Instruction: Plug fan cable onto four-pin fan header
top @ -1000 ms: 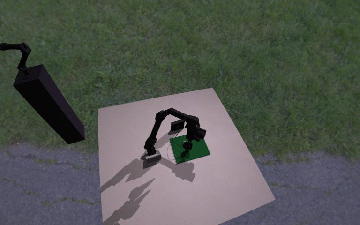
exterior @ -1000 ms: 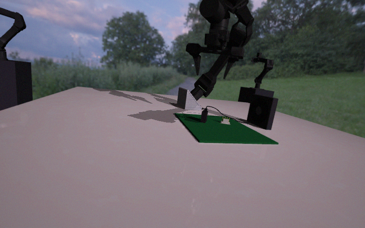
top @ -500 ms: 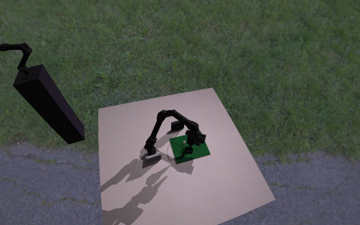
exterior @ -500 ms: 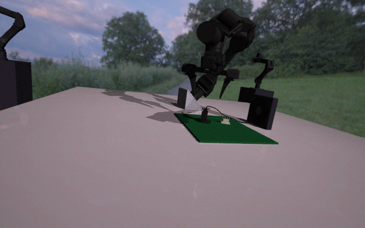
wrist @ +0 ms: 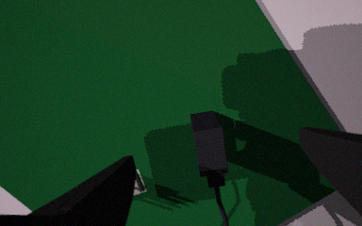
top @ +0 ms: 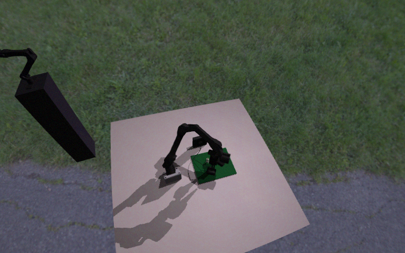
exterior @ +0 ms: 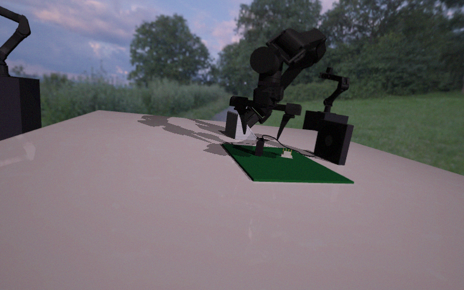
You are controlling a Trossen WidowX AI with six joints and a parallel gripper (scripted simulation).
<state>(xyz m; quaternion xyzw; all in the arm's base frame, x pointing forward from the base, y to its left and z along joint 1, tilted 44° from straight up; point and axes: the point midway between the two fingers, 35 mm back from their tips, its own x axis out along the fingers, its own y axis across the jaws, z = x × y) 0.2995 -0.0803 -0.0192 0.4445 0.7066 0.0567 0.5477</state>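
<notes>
Now: gripper tip 1 cm past the black fan plug, 1 cm to the right of it and 3 cm above it. From my gripper tip the other things lie so: black fan: 24 cm to the left; green board: 3 cm ahead, 4 cm to the left, 7 cm below; pale fan header: 1 cm ahead, 9 cm to the left, 6 cm below.
</notes>
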